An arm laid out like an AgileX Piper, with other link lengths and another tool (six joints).
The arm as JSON. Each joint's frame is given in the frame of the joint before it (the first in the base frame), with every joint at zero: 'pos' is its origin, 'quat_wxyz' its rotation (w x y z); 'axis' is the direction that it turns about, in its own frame. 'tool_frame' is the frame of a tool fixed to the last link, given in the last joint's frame.
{
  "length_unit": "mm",
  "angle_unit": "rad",
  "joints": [
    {
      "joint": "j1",
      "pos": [
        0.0,
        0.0,
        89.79
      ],
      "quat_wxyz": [
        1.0,
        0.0,
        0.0,
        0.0
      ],
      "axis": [
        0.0,
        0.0,
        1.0
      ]
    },
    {
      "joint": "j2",
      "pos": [
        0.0,
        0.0,
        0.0
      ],
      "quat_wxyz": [
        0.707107,
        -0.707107,
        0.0,
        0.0
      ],
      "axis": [
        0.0,
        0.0,
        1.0
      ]
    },
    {
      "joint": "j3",
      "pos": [
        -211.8,
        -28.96,
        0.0
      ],
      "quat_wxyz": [
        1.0,
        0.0,
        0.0,
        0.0
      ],
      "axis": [
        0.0,
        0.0,
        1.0
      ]
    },
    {
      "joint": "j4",
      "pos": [
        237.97,
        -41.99,
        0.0
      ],
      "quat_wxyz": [
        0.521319,
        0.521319,
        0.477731,
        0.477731
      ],
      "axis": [
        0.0,
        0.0,
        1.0
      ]
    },
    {
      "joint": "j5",
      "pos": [
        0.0,
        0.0,
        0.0
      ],
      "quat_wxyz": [
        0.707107,
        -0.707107,
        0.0,
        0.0
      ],
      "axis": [
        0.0,
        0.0,
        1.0
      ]
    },
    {
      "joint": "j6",
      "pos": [
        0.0,
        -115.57,
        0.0
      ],
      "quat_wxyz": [
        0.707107,
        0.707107,
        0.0,
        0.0
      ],
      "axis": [
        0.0,
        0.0,
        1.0
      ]
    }
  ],
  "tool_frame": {
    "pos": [
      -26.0,
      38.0,
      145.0
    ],
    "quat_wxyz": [
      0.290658,
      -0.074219,
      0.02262,
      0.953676
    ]
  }
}
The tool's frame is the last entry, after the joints.
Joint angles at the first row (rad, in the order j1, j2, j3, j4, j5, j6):
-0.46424 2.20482 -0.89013 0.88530 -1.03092 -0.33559
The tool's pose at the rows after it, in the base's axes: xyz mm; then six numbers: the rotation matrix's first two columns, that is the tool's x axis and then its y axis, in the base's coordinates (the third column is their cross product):
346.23 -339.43 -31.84 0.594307 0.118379 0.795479 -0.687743 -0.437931 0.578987
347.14 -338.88 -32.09 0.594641 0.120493 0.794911 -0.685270 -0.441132 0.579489
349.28 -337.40 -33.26 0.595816 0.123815 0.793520 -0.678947 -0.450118 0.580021
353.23 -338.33 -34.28 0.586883 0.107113 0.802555 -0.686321 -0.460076 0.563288
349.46 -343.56 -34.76 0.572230 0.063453 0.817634 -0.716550 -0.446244 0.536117
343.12 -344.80 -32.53 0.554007 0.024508 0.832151 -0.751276 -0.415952 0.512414
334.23 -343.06 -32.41 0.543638 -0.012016 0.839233 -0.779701 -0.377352 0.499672
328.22 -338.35 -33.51 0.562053 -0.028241 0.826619 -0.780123 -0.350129 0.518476
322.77 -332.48 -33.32 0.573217 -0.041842 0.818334 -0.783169 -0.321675 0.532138
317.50 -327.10 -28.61 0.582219 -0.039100 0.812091 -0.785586 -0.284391 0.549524
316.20 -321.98 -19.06 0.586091 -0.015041 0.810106 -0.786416 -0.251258 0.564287
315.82 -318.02 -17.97 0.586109 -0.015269 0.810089 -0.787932 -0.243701 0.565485
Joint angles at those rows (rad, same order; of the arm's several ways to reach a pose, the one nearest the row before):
-0.46426 2.20480 -0.89012 0.87865 -1.03092 -0.33558
-0.46425 2.20483 -0.89015 0.87467 -1.02909 -0.33559
-0.46423 2.20483 -0.89013 0.86565 -1.02246 -0.33558
-0.46422 2.20483 -0.90900 0.87518 -0.99548 -0.33559
-0.46425 2.20292 -0.92834 0.92404 -0.97498 -0.33558
-0.44518 2.19645 -0.93454 0.99681 -0.98193 -0.33559
-0.41558 2.19436 -0.93454 1.08329 -1.00392 -0.34205
-0.38238 2.19287 -0.93451 1.16191 -1.02719 -0.38337
-0.34564 2.19288 -0.93452 1.23576 -1.05722 -0.41172
-0.30852 2.19475 -0.93449 1.29650 -1.10588 -0.43141
-0.27538 2.19484 -0.93453 1.32825 -1.16044 -0.43994
-0.25705 2.19485 -0.93452 1.35034 -1.17386 -0.44222

